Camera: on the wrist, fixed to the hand. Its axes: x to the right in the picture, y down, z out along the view.
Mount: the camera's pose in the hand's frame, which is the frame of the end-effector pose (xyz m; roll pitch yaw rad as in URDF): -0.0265 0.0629 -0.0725 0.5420 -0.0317 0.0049
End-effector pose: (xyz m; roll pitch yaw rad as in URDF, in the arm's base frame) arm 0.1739 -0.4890 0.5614 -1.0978 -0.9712 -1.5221
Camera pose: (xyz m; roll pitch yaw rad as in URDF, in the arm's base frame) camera 0.1409 -0.5492 0.4893 -0.6011 -0.9806 -1.4674
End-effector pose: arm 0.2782 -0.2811 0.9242 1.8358 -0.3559 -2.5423
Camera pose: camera 0.3518 -0.2956 0.9897 2.3897 -0.3521 -2.5763
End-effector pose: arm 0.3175 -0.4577 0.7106 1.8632 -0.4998 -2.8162
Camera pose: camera 0.3928 -0.4864 0.7691 2.4225 -0.4951 -2.8523
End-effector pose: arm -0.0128 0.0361 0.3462 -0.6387 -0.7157 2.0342
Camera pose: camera -0.0384 0.0711 0.2566 -0.1171 -0.7380 2.0651
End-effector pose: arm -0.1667 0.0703 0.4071 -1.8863 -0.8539 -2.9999
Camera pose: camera -0.1898 0.1563 0.3626 -1.3763 -0.8389 -2.9571
